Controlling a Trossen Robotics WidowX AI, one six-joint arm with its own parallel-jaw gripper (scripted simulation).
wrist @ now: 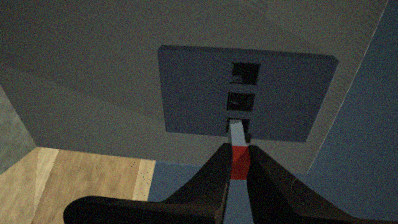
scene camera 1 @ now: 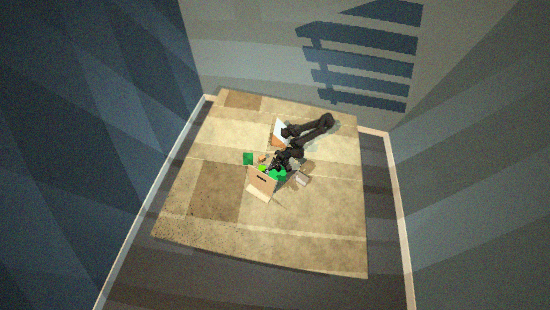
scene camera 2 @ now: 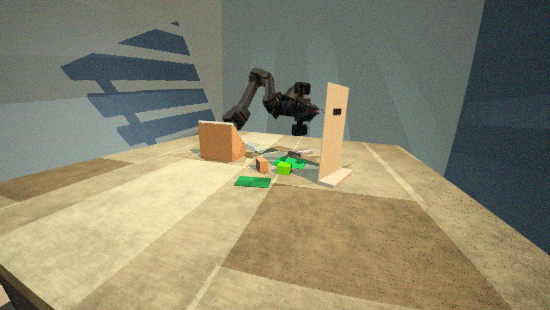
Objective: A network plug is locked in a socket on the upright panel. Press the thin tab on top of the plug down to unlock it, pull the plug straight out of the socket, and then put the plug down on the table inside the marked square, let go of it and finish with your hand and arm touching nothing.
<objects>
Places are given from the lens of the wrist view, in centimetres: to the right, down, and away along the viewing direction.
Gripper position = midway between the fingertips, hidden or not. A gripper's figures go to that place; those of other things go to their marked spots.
my gripper (wrist: 238,151): 2, 2, 11
upright panel (wrist: 162,87): -3, -2, 15
</objects>
